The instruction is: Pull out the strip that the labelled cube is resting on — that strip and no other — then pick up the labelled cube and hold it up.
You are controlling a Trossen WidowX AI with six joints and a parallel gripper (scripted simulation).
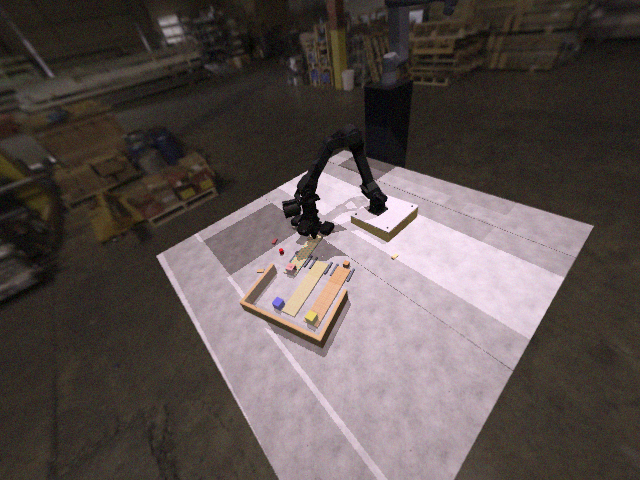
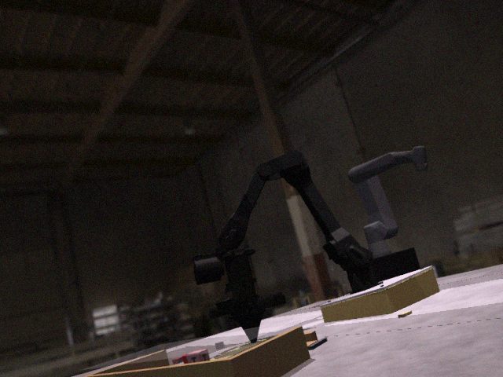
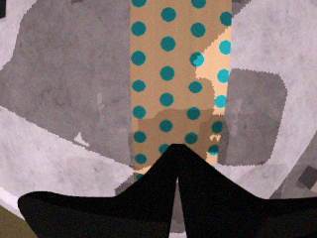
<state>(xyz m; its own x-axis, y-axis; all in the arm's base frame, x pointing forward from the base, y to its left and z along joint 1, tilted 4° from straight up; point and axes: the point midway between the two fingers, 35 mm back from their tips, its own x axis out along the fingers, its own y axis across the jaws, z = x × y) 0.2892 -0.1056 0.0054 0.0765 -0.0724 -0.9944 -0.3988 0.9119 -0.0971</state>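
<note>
Right now the dotted strip is 8 cm ahead of my gripper tip and 4 cm to the left of it. The rest, counted from my gripper tip: white cube (2 cm ahead, 13 cm to the right); pink labelled cube (18 cm ahead, 9 cm to the left, 2 cm above); pink piece (14 cm ahead, 12 cm to the right).
</note>
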